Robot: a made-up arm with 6 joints. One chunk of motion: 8 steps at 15 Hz.
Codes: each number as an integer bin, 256 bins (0 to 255) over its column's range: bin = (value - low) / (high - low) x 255, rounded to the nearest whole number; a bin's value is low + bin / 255 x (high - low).
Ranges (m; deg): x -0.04..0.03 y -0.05..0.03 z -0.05..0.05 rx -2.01..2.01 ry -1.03..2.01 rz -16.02..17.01
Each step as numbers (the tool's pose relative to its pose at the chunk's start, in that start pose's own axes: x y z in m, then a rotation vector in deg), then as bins.
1 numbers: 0.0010 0.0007 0.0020 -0.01 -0.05 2.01
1 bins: 149 162 133 127 82 139
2 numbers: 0.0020 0.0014 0.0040 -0.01 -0.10 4.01
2 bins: 153 164 138 127 78 155
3 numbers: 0.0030 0.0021 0.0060 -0.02 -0.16 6.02
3 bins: 157 166 143 126 73 170
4 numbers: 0.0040 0.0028 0.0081 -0.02 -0.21 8.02
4 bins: 160 168 148 126 69 186
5 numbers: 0.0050 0.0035 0.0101 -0.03 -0.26 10.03
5 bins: 164 171 153 126 65 201
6 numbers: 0.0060 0.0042 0.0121 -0.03 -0.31 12.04
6 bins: 168 173 158 126 60 217
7 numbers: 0.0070 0.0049 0.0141 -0.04 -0.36 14.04
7 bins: 171 175 163 125 56 232
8 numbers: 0.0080 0.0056 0.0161 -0.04 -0.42 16.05
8 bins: 175 177 169 125 51 248
